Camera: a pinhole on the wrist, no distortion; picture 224 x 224 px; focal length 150.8 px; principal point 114.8 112.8 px. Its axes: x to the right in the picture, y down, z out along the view. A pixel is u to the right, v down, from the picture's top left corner.
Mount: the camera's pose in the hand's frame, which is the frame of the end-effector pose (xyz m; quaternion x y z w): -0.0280 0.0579 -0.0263 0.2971 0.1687 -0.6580 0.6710
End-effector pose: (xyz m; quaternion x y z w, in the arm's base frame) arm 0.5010 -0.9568 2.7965 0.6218 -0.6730 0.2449 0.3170
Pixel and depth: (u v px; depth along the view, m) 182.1 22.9 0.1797
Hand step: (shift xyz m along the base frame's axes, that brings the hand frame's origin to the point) 0.1098 0.0638 -0.1510
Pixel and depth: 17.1 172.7 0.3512
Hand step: -0.0627 -0.3171 -0.2516
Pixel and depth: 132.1 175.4 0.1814
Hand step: 0.0593 -0.1020 -0.0687
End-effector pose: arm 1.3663 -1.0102 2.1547 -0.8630 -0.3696 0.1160 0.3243
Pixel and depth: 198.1 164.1 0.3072
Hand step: -0.1799 0.2243 0.0821
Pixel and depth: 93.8 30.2 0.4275
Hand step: -0.4487 -0.0190 -0.1421
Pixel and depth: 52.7 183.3 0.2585
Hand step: -0.0996 0.1639 -0.1802
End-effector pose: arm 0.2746 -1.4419 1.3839 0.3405 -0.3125 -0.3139 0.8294
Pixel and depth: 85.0 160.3 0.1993
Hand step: -0.1314 -0.0796 0.0634
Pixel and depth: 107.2 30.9 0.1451
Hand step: -0.1413 0.0543 -0.0139
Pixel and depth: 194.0 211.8 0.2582
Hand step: -0.0879 -0.2449 -0.0642
